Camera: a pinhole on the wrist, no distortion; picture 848 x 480 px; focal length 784.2 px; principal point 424.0 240.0 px. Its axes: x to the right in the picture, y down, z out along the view. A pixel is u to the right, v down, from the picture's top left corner.
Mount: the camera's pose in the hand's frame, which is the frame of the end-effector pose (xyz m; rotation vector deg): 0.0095 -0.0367 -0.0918 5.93 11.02 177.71
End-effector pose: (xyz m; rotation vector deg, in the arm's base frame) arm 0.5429 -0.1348 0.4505 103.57 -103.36 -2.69
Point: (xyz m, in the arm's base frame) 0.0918 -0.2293 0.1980
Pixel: outside the picture
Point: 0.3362 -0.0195 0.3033
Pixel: outside the picture
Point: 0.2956 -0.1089 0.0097
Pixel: 792.8 234.1
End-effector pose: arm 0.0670 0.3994 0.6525 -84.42 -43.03 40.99
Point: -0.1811 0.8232 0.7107
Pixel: 205.9 381.2
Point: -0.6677 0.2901 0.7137
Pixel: outside the picture
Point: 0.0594 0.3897 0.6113
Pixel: outside the picture
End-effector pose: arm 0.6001 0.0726 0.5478 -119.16 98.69 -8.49
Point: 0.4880 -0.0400 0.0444
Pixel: outside the picture
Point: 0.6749 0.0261 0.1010
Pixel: 279.8 108.0
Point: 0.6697 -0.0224 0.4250
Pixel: 34.8 195.5
